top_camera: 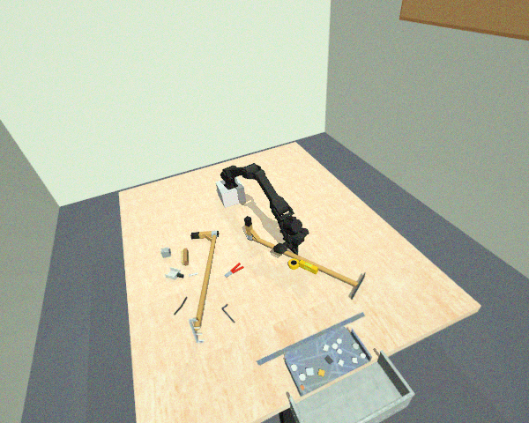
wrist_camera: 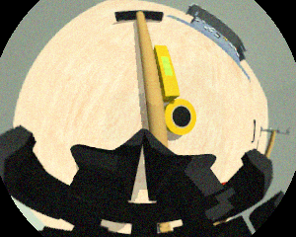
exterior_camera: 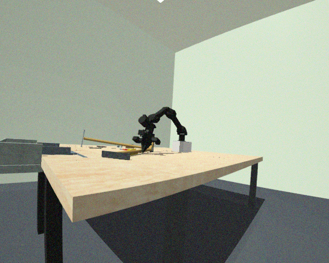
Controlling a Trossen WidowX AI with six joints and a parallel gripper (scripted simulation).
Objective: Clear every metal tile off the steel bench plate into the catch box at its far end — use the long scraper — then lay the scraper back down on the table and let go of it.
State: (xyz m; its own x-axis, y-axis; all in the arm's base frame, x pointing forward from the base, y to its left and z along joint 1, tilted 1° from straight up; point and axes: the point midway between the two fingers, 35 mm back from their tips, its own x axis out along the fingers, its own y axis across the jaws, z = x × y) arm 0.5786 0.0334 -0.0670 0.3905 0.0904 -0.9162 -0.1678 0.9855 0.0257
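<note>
Now: the long scraper 20 mm ahead of my gripper tip, 10 mm to the right of it and 50 mm above it. Round my gripper tip: yellow spirit level: 90 mm ahead, 10 mm to the right, 10 mm above; then yellow tape roll: 30 mm ahead, 40 mm to the right; then long wooden-handled tool: 160 mm behind, 440 mm to the right, 30 mm above.
</note>
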